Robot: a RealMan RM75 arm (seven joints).
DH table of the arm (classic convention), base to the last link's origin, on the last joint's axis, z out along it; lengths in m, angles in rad. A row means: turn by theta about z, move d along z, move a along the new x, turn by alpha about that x. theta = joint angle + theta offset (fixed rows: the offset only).
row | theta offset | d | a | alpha
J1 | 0 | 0.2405 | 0 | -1.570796
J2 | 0 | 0 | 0 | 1.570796
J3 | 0 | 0.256 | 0 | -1.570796
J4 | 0 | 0 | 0 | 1.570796
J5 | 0 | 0.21 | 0 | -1.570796
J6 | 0 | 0 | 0 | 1.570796
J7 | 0 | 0.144 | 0 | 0
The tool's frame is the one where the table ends.
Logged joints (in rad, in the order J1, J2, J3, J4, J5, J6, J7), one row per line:
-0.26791 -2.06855 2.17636 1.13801 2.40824 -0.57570 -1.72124
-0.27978 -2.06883 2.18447 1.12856 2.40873 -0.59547 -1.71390
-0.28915 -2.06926 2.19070 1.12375 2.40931 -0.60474 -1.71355
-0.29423 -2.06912 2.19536 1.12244 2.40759 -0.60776 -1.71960
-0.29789 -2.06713 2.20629 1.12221 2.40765 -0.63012 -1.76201
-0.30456 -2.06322 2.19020 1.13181 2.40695 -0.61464 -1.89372
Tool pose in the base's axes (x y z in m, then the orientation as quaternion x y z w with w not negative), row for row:
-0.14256 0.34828 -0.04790 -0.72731 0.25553 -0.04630 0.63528
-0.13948 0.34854 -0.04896 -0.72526 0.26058 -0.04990 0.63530
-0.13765 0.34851 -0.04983 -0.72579 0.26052 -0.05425 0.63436
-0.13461 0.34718 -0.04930 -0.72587 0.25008 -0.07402 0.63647
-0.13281 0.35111 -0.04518 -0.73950 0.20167 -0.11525 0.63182
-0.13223 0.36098 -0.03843 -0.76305 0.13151 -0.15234 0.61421
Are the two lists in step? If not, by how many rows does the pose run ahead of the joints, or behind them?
The pose runs 1 row ahead of the joints: the pose in row i belongs to the joints in row i + 1.
